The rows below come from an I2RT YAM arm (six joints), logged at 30 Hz.
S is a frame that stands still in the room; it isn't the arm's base.
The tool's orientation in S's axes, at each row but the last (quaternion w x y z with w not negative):
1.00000, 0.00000, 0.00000, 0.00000
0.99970, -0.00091, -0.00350, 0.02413
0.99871, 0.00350, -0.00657, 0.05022
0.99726, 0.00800, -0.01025, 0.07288
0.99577, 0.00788, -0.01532, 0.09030
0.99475, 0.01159, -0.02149, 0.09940
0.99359, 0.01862, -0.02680, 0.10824
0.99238, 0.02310, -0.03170, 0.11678
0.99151, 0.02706, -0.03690, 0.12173
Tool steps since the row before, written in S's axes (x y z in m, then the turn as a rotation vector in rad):
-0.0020, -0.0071, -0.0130, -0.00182, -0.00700, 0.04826
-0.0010, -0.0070, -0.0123, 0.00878, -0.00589, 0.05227
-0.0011, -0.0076, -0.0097, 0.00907, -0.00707, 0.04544
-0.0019, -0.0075, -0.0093, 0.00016, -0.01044, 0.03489
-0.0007, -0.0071, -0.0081, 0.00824, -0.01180, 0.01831
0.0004, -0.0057, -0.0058, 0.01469, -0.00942, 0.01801
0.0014, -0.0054, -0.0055, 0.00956, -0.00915, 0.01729
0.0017, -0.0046, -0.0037, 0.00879, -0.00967, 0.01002
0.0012, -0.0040, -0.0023, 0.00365, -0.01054, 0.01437
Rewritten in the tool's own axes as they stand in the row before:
-0.0020, -0.0071, -0.0130, -0.00182, -0.00700, 0.04826
-0.0014, -0.0069, -0.0123, 0.00885, -0.00641, 0.05220
-0.0020, -0.0075, -0.0096, 0.00893, -0.00766, 0.04537
-0.0032, -0.0073, -0.0091, -0.00060, -0.00985, 0.03506
-0.0022, -0.0070, -0.0079, 0.00657, -0.01285, 0.01828
-0.0010, -0.0058, -0.0057, 0.01334, -0.01181, 0.01765
-0.0001, -0.0057, -0.0053, 0.00835, -0.01046, 0.01717
0.0003, -0.0050, -0.0035, 0.00699, -0.01106, 0.01000
0.0000, -0.0043, -0.0021, 0.00215, -0.01046, 0.01473

